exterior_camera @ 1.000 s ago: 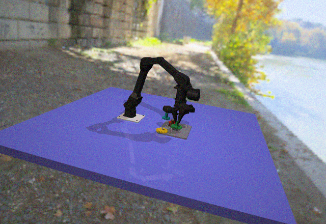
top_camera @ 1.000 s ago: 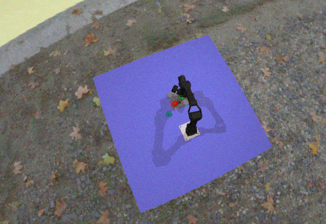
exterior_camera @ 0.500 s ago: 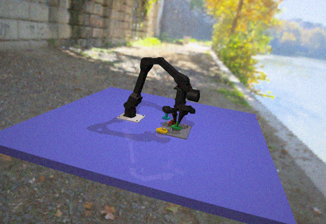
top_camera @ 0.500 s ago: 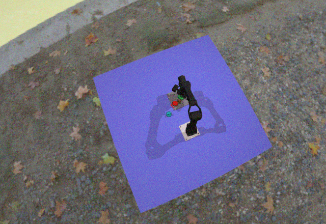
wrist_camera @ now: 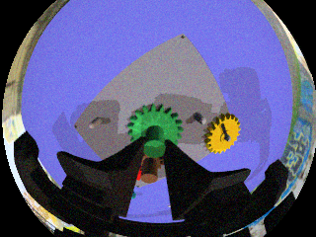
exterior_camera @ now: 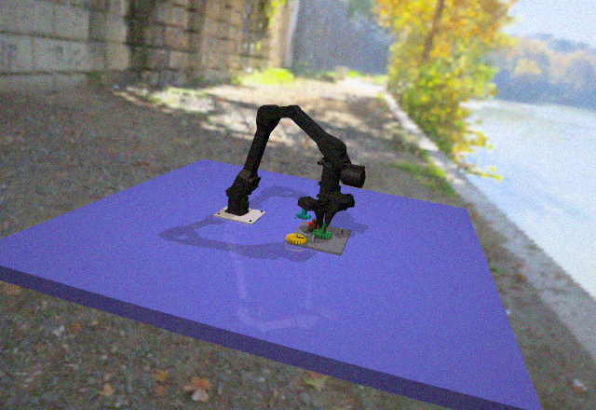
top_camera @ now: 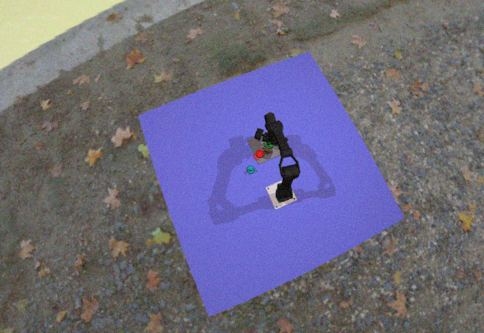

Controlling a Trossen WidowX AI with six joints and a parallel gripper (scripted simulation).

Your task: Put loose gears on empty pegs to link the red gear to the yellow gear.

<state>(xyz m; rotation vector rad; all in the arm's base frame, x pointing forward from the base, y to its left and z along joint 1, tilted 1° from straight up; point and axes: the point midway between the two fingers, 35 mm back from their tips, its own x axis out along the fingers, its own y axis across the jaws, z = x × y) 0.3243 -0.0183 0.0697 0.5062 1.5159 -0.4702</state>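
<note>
My gripper tip is 1 cm above the green gear. Also, from my gripper tip: red gear (4 cm behind, 7 cm to the left, 2 cm below); then yellow gear (6 cm behind, 8 cm to the right, 2 cm below); then brown gear (4 cm behind, 3 cm to the left, 2 cm below).
</note>
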